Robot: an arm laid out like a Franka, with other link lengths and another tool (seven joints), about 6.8 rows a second.
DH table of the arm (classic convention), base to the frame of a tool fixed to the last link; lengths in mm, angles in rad. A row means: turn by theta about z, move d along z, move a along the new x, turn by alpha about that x. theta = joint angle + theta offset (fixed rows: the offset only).
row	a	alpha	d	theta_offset
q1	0	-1.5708	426.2	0
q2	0	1.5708	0	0
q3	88.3	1.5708	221.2	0
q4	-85.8	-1.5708	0	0
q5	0	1.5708	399.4	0
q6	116.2	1.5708	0	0
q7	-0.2	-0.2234	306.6	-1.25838
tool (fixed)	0	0	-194.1	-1.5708
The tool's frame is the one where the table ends.
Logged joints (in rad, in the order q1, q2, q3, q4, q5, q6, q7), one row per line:
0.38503, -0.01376, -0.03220, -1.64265, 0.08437, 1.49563, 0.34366
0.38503, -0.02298, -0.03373, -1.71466, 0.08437, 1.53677, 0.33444
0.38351, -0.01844, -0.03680, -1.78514, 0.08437, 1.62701, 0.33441
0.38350, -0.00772, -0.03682, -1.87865, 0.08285, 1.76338, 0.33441
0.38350, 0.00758, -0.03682, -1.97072, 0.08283, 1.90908, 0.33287
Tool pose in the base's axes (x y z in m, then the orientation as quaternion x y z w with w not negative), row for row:
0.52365, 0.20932, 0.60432, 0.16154, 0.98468, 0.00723, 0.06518
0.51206, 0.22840, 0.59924, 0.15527, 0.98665, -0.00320, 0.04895
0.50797, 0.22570, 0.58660, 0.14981, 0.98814, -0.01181, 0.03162
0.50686, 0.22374, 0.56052, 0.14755, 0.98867, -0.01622, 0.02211
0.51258, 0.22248, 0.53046, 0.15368, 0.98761, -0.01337, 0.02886
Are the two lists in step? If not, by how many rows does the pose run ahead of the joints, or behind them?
The pose runs 2 rows behind the joints: the pose in row i belongs to the joints in row i - 2.
